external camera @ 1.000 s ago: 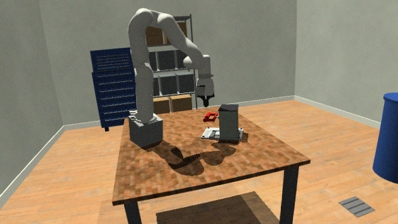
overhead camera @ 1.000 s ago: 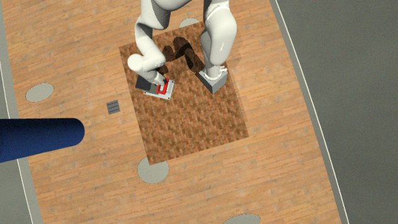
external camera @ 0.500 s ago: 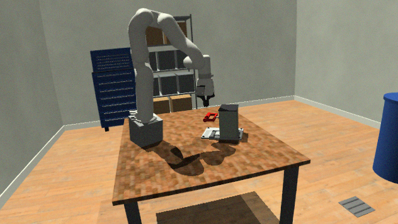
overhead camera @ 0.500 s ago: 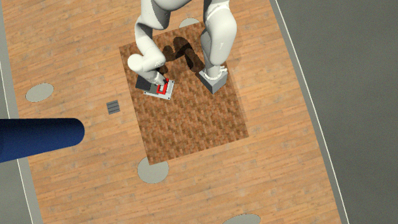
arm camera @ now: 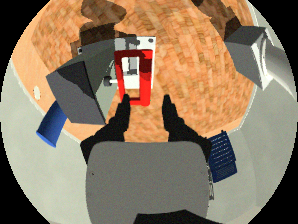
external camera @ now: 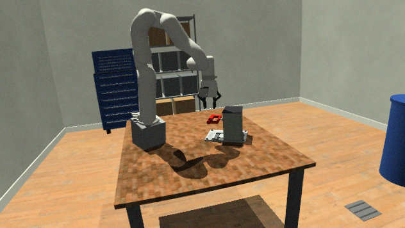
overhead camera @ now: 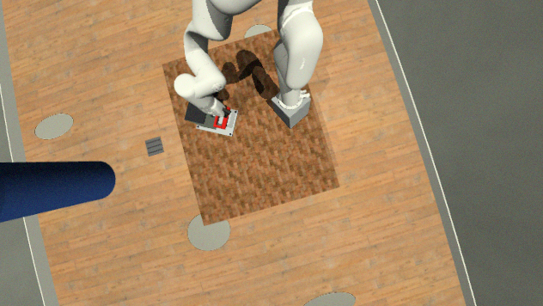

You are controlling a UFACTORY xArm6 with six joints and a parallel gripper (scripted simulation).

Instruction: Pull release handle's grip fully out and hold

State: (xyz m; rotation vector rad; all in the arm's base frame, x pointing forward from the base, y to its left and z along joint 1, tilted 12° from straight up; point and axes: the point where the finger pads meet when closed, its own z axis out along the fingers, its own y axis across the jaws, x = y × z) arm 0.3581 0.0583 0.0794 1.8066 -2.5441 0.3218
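My hand is 190 mm above the base plate, 90 mm short of it and 30 mm to the left of it.
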